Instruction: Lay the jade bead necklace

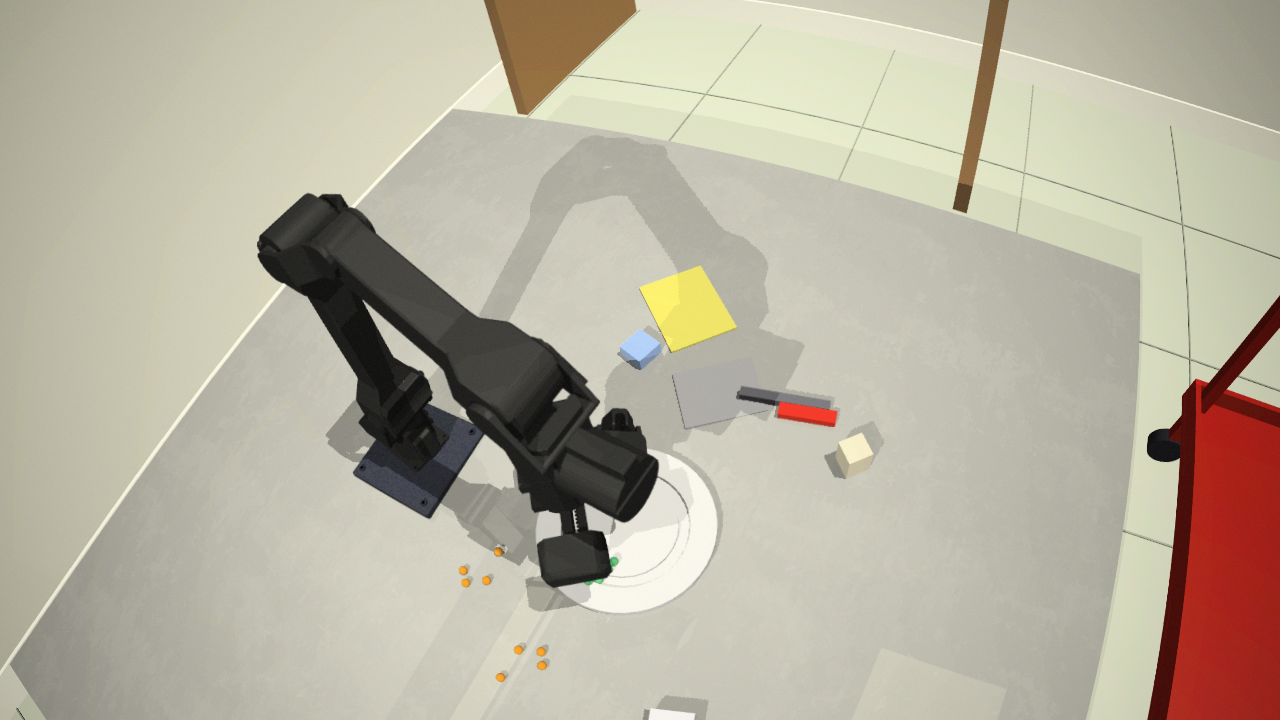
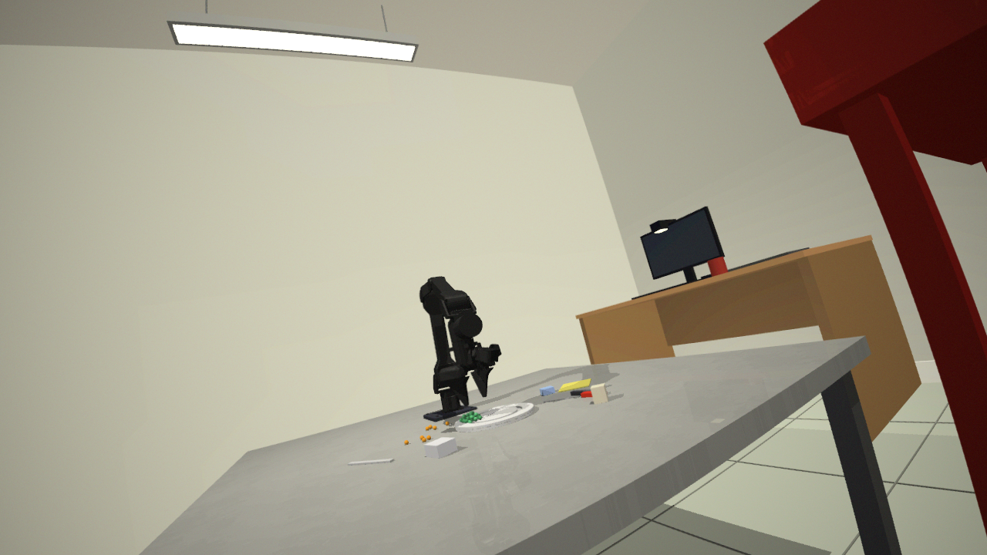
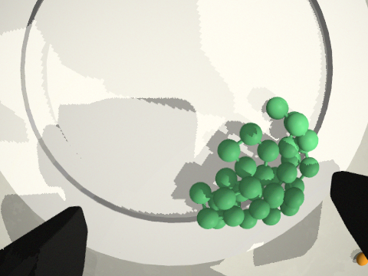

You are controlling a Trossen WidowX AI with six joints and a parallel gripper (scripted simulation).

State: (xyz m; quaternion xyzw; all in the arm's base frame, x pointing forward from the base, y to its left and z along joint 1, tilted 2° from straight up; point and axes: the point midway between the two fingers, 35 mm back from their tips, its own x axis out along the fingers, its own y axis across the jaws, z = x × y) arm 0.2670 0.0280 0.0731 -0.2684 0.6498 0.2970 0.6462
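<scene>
Right now my gripper tip is 20 mm short of the inner disc, 30 mm to the right of it and 40 mm above it. Round my gripper tip: blue cube (110 mm behind, 240 mm to the left, 40 mm below); grey sheet (10 mm ahead, 240 mm to the left, 50 mm below); bead board (20 mm ahead, 30 mm to the left, 50 mm below).
</scene>
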